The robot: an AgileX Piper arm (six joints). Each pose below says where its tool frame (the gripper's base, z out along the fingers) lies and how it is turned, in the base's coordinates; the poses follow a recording.
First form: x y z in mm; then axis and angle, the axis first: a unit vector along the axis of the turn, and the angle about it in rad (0 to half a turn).
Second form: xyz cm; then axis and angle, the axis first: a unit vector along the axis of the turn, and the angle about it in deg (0 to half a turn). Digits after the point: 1 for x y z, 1 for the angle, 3 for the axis.
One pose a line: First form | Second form
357, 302, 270, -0.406, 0.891, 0.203, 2.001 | 35.7, 30.2, 27.0, -0.406, 0.891, 0.203, 114.6
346, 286, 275, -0.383, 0.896, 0.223, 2.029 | 34.6, 28.6, 27.5, -0.383, 0.896, 0.223, 116.3
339, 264, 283, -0.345, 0.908, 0.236, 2.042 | 33.9, 26.4, 28.3, -0.345, 0.908, 0.236, 117.0
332, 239, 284, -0.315, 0.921, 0.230, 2.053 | 33.2, 23.9, 28.4, -0.315, 0.921, 0.230, 117.6
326, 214, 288, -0.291, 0.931, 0.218, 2.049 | 32.6, 21.4, 28.8, -0.291, 0.931, 0.218, 117.4
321, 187, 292, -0.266, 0.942, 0.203, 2.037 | 32.1, 18.7, 29.2, -0.266, 0.942, 0.203, 116.7
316, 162, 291, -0.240, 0.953, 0.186, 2.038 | 31.6, 16.2, 29.1, -0.240, 0.953, 0.186, 116.8
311, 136, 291, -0.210, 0.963, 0.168, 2.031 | 31.1, 13.6, 29.1, -0.210, 0.963, 0.168, 116.4
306, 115, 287, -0.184, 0.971, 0.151, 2.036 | 30.6, 11.5, 28.7, -0.184, 0.971, 0.151, 116.7
